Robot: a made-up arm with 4 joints.
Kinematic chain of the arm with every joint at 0, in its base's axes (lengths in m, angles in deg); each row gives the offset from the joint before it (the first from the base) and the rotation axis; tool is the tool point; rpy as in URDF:
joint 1: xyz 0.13 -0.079 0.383 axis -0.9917 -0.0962 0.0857
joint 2: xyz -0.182 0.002 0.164 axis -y
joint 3: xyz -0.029 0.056 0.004 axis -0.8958 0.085 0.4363
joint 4: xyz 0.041 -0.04 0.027 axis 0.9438 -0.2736 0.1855
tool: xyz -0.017 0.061 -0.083 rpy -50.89 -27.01 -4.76
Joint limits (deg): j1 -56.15..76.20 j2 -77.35..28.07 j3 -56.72..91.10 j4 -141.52..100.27
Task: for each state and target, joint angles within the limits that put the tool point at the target. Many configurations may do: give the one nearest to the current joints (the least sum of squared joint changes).
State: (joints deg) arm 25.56 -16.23 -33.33 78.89
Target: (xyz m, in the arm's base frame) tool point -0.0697 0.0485 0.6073
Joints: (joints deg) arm 16.99 -8.21 -31.25 93.36
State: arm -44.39 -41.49 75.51 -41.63
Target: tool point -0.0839 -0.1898 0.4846
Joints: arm -56.15 -47.21 32.13 -36.83
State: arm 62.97 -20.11 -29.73 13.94
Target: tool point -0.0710 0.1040 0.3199
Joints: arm 76.20 -13.19 -22.60 45.77
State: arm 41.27 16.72 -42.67 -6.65
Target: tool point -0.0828 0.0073 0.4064
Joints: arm 39.62 -3.98 -29.08 -35.79
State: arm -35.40 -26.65 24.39 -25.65
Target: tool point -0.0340 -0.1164 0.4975
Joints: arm -41.63 18.64 21.36 -18.13
